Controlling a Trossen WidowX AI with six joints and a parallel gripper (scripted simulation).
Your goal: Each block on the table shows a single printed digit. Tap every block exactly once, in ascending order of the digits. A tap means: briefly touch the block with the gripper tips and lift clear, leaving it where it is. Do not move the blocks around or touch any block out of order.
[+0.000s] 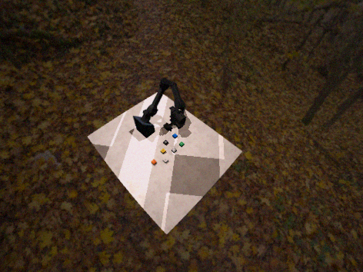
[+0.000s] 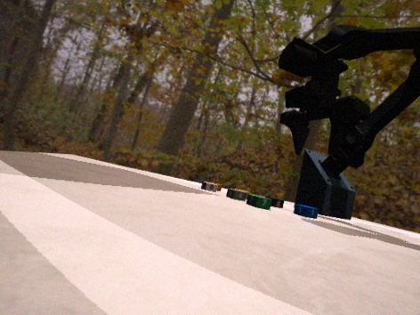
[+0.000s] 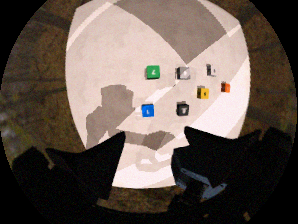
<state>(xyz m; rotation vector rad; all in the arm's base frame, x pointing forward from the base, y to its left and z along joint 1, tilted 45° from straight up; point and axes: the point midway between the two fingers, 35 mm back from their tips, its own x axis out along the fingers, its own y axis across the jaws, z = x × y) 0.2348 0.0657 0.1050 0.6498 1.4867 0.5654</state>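
Right now my gripper tip is 220 mm to the left of the white block, 110 mm short of it and 110 mm above it. The rest, counted from my gripper tip: green block 110 mm below, 100 mm ahead, 20 mm to the right; then blue block 110 mm below, 10 mm to the left; then black block 110 mm below, 100 mm to the right, 10 mm behind.
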